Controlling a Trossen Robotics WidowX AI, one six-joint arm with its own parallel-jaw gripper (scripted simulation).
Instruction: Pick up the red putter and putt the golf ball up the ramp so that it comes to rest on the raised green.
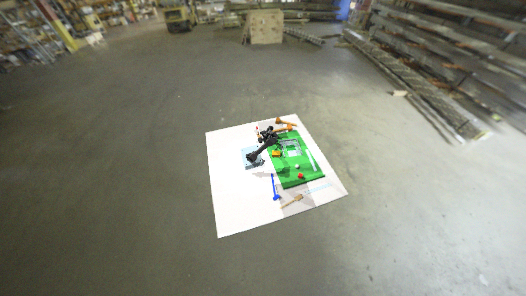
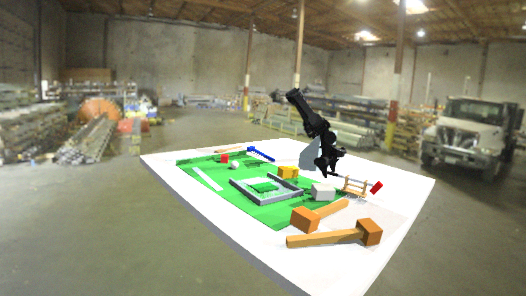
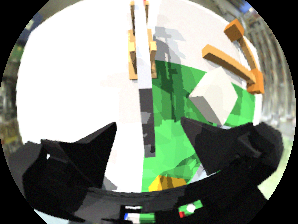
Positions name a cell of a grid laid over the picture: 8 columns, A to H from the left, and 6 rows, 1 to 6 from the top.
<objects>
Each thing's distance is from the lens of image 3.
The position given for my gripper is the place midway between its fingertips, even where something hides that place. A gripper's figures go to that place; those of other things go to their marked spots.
my gripper (image 3: E4): 10 cm
white block (image 3: F3): 16 cm
</objects>
